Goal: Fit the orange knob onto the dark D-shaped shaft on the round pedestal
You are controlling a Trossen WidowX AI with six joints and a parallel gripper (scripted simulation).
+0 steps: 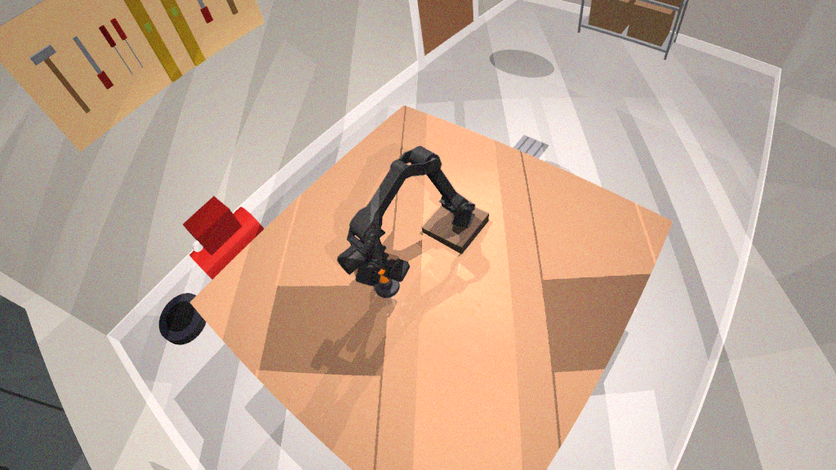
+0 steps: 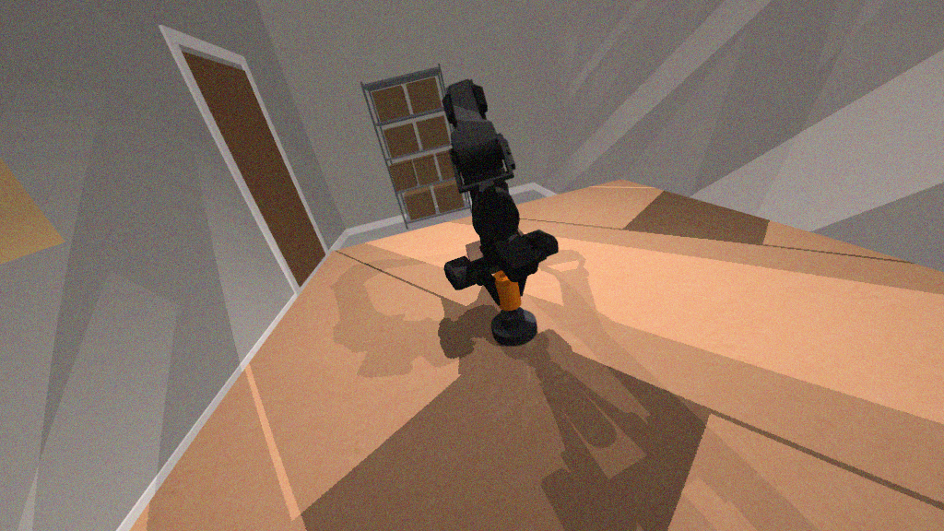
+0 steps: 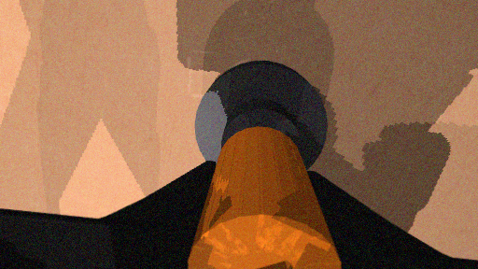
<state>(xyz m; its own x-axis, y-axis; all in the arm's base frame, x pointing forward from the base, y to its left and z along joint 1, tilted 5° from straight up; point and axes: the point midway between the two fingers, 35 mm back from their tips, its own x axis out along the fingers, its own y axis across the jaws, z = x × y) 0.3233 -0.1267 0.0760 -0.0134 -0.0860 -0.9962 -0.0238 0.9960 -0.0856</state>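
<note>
Right now the orange knob is 2 cm above my gripper tip. Also, from my gripper tip: dark round pedestal (4 cm below).
</note>
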